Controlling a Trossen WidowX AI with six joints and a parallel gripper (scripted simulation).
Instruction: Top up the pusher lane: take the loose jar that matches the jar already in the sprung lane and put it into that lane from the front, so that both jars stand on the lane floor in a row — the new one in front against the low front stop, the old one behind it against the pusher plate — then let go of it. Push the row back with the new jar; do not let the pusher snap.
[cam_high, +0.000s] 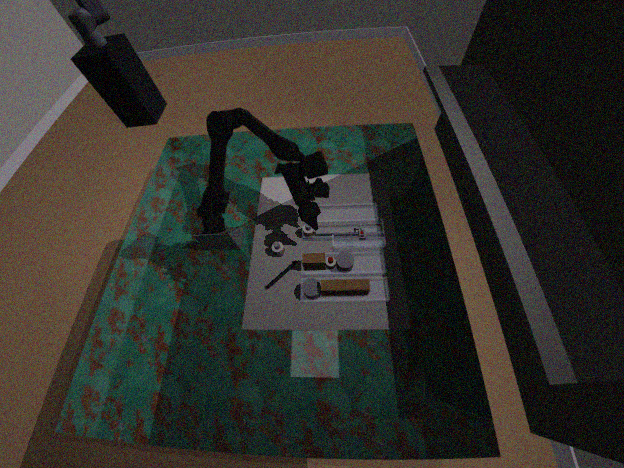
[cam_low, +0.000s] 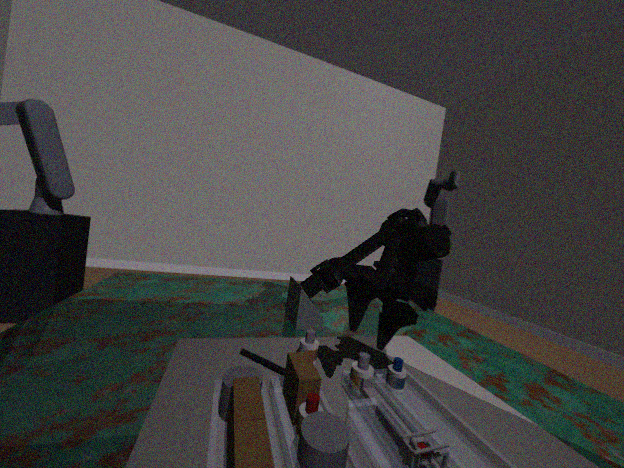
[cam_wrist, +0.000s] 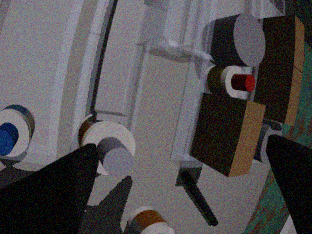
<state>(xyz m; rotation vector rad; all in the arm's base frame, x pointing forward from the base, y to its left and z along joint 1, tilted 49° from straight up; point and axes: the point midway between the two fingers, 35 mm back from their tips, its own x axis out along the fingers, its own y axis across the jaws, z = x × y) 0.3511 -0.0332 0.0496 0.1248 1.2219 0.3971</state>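
My gripper tip is now 140 mm to the left of the black stick, 120 mm past it and 110 mm above it. Also, from my gripper tip: red mark (160 mm ahead, 40 mm below, 20 mm to the right).
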